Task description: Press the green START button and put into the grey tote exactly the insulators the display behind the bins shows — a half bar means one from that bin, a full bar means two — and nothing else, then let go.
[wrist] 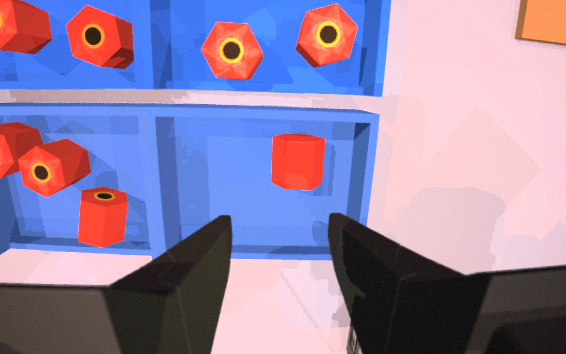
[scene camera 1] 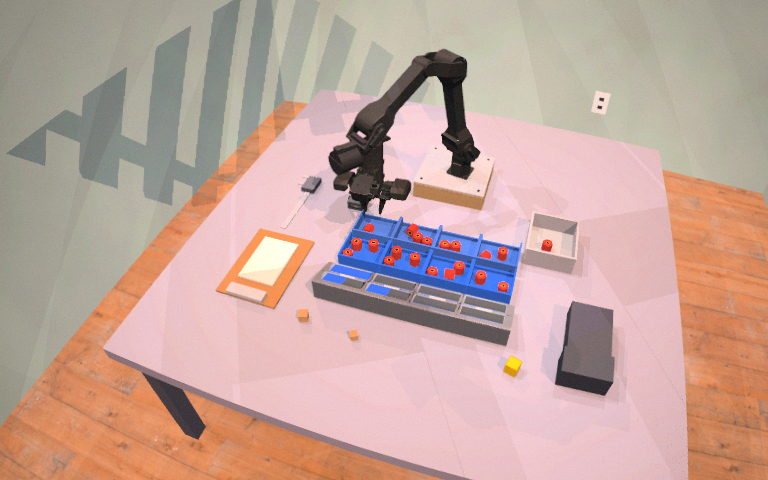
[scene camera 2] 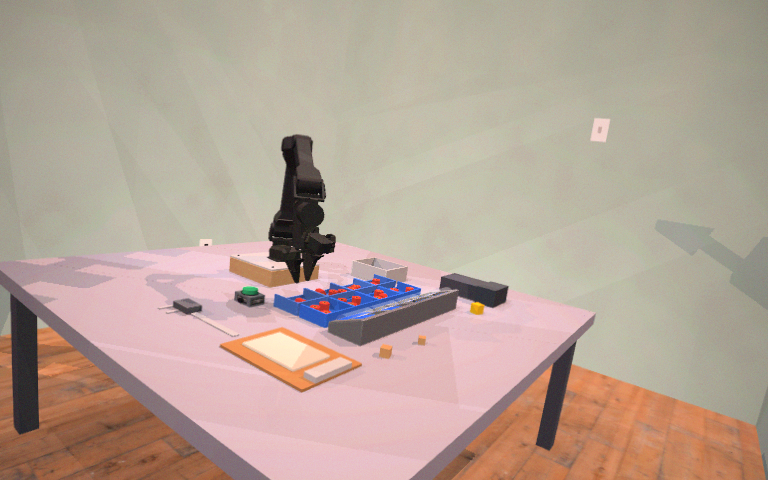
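My gripper (scene camera 1: 373, 210) (scene camera 2: 302, 280) (wrist: 280, 225) is partly open and empty, above the robot-side edge of the blue bins (scene camera 1: 492, 293) (scene camera 2: 317, 318) (wrist: 155, 185). One red insulator (scene camera 1: 368, 227) (wrist: 298, 162) lies on its side in the end bin of the robot-side row, ahead of the fingertips in the wrist view. Other red insulators stand or lie in the other bins. The grey tote (scene camera 1: 549, 261) (scene camera 2: 396, 273) holds one red insulator (scene camera 1: 546, 245). The display (scene camera 1: 407, 308) (scene camera 2: 407, 319) shows one full and one half blue bar at the left and a half bar in the second column. The green START button (scene camera 2: 249, 290) stands beside the bins.
An orange clipboard (scene camera 1: 269, 260) (scene camera 2: 286, 348) lies left of the bins, with a dark plug (scene camera 1: 310, 183) (scene camera 2: 186, 306) behind it. Orange cubes (scene camera 1: 303, 315) (scene camera 1: 353, 335) and a yellow cube (scene camera 1: 512, 365) (scene camera 2: 476, 308) lie before the display. A dark box (scene camera 1: 586, 345) (scene camera 2: 475, 289) stands right.
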